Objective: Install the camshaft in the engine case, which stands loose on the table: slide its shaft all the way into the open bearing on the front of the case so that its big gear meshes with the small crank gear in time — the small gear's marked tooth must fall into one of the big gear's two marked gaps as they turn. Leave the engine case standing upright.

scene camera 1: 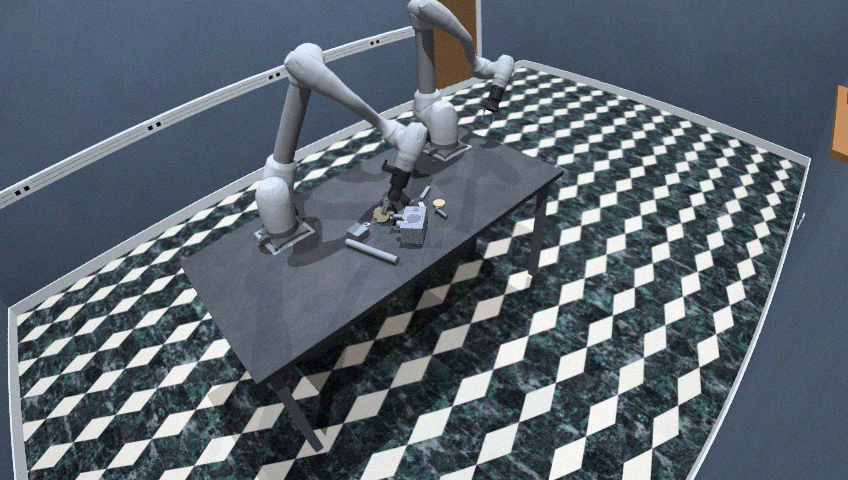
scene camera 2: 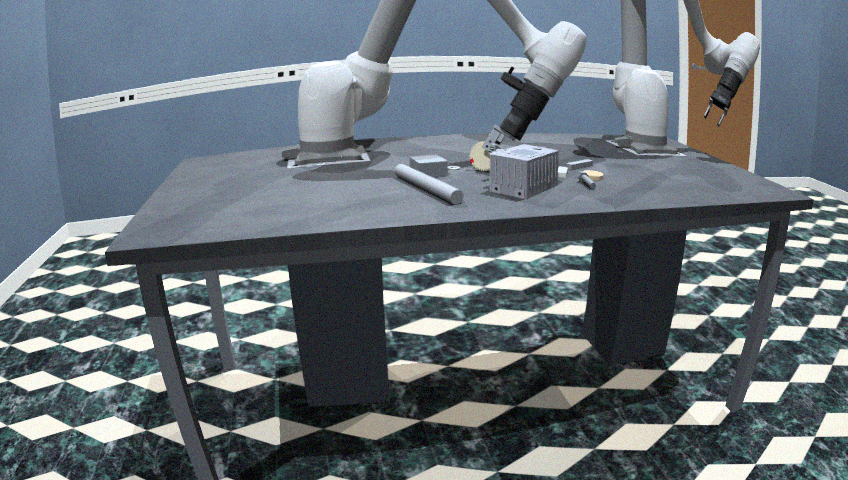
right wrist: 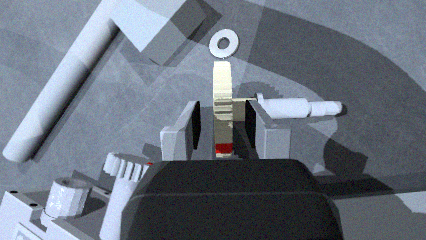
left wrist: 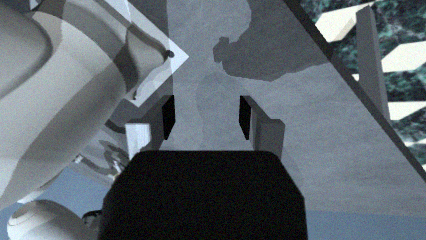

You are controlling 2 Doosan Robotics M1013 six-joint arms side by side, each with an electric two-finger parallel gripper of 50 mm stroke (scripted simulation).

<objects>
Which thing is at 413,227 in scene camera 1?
An engine case.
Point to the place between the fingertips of the right gripper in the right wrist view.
222,115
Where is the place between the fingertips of the left gripper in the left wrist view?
207,108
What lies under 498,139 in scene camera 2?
The right gripper.
</objects>
